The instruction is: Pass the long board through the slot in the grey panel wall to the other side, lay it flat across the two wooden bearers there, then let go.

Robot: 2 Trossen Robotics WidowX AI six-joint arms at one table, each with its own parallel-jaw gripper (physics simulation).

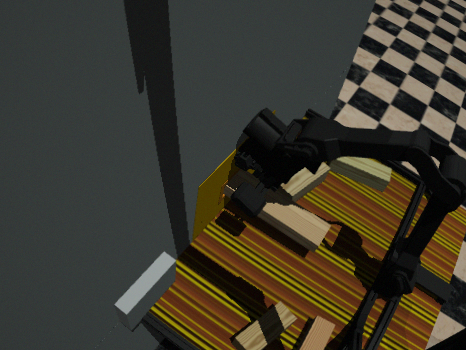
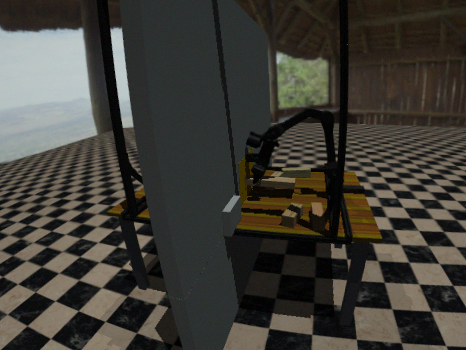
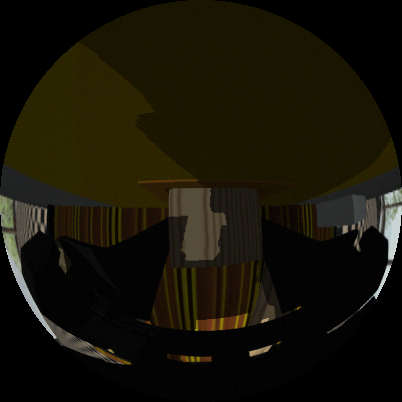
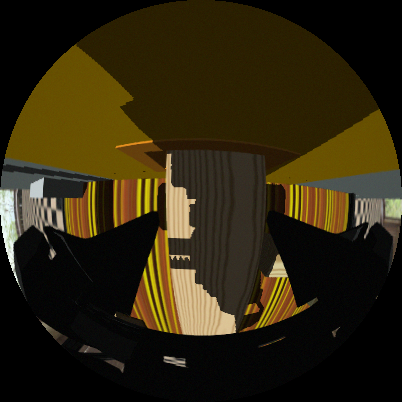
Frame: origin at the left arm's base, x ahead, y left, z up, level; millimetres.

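Where they show: left gripper, between the fingertips: (image 3: pixel 214 222); right gripper, between the fingertips: (image 2: pixel 255 180) (image 4: pixel 214 216); right arm's base, origin of its link: (image 1: pixel 390 286).
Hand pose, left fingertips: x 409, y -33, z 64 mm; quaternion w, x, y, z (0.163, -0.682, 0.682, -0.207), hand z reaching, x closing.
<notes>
Things, the pixels of their top centre, and the offset from my left fingertips. "*": a spot on its surface instead. Level surfaces: height alone.
- long board, centre of its top: (image 4: pixel 217 262) (image 1: pixel 260 190) (image 2: pixel 260 176) 139 mm ahead, 4 mm left, 18 mm up
- yellow plate, a spot on its surface: (image 4: pixel 74 123) * 74 mm ahead, 53 mm right, 66 mm up
- board's end, a spot on its surface: (image 3: pixel 198 239) * 10 mm back, 13 mm left, 17 mm up
- striped table, height of its surface: 83 mm down
- light grey block, a spot on its surface: (image 1: pixel 145 288) * 96 mm ahead, 320 mm right, 17 mm up
The long board (image 1: pixel 297 222) (image 2: pixel 278 182) is a pale wooden plank. It runs over the striped table into the slot of the yellow plate (image 1: pixel 211 198) (image 2: pixel 242 173) (image 4: pixel 74 123) in the grey panel wall (image 1: pixel 266 52) (image 2: pixel 190 139). My right gripper (image 1: pixel 238 184) (image 2: pixel 256 171) (image 4: pixel 214 216) is open, its fingers standing apart on either side of the board (image 4: pixel 194 299) close to the slot. On the far side, my left gripper (image 3: pixel 214 222) is shut on the board's end (image 3: pixel 198 239), which sticks out of the slot. I cannot make out the two bearers.
Loose wooden blocks lie on the striped table (image 1: pixel 231 264): two behind the right arm (image 1: pixel 363 171) (image 1: pixel 306 180) and two near the front edge (image 1: pixel 263 328) (image 1: pixel 318 333). A light grey block (image 1: pixel 145 288) (image 2: pixel 231 212) juts from the wall. A black frame post (image 2: pixel 343 104) stands at the table's side.
</notes>
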